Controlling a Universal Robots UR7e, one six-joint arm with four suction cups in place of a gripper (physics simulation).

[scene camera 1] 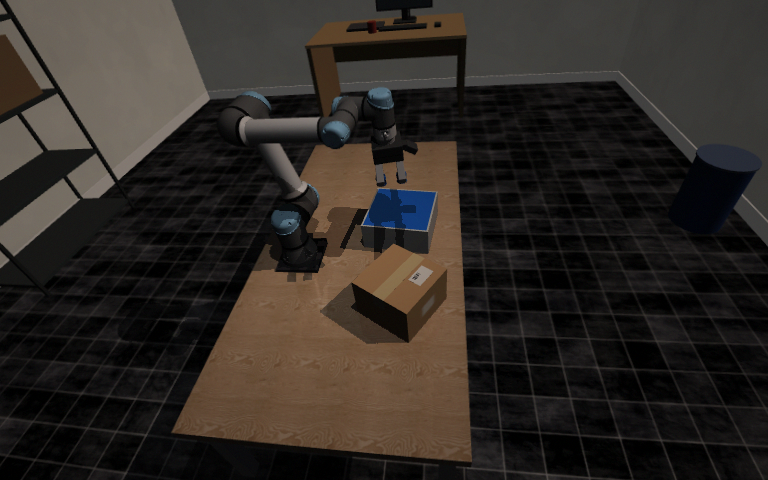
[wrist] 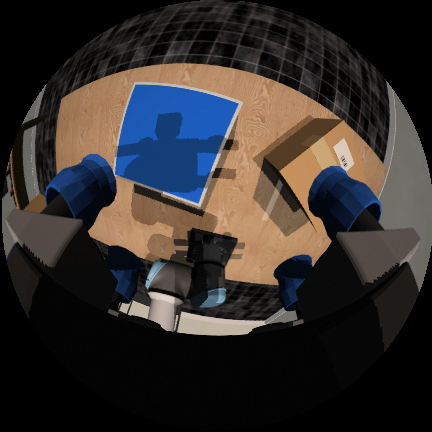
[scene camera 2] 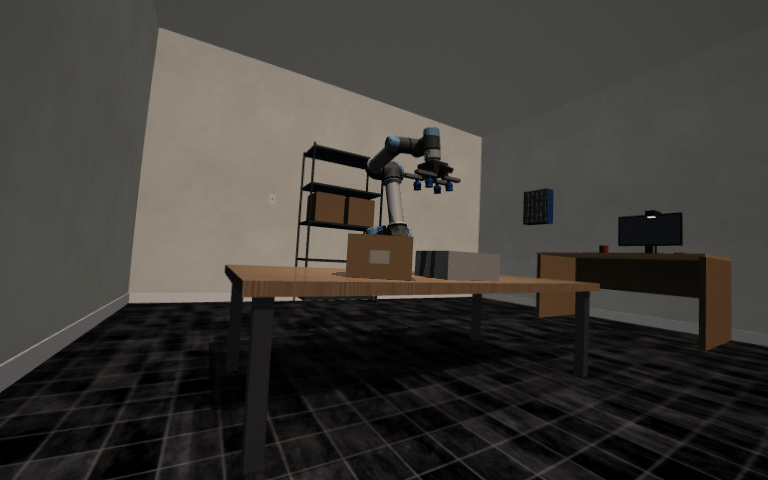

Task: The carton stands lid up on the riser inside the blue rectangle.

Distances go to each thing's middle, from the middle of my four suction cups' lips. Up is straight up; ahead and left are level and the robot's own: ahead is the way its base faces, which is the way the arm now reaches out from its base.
Labels:
I see the grey riser (scene camera 2: 450,265) 350 mm below my suction cup, 140 mm to the left of it and 30 mm ahead of it. Round my suction cup: brown carton (scene camera 2: 388,257) (330 mm below, 280 mm to the right, 10 mm behind).

